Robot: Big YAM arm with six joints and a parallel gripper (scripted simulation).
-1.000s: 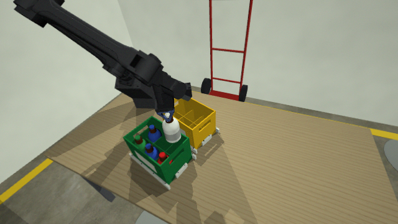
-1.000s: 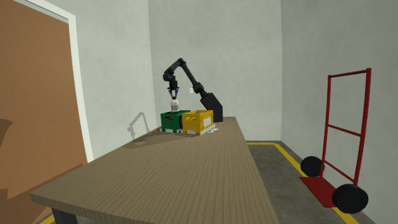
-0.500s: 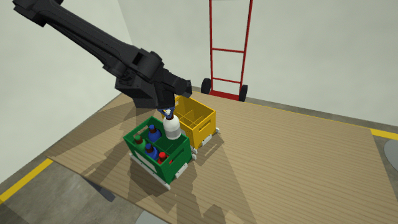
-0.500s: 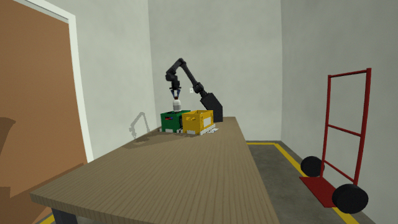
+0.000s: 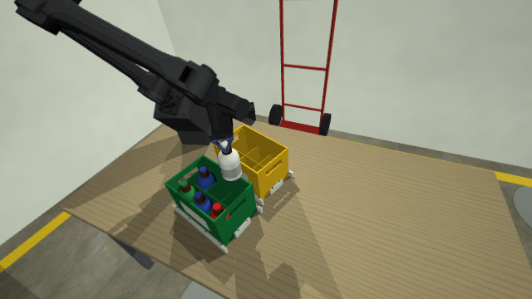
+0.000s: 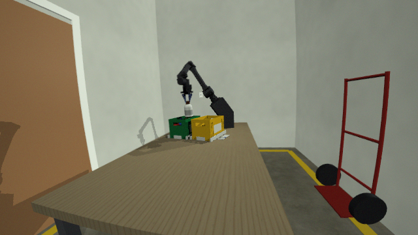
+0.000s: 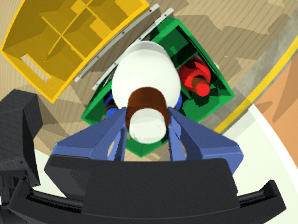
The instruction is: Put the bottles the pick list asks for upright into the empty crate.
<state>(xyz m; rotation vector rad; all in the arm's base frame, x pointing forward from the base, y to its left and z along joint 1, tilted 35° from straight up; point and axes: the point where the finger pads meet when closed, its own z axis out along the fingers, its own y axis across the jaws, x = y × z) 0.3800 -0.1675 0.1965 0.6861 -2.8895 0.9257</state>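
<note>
My hand is 60 mm above the white-labelled bottle. From my hand the other things lie so: green crate 240 mm below, 80 mm behind, 50 mm to the right; red-label bottle 240 mm below, 120 mm to the right, 10 mm behind; yellow crate 240 mm below, 180 mm to the left.
</note>
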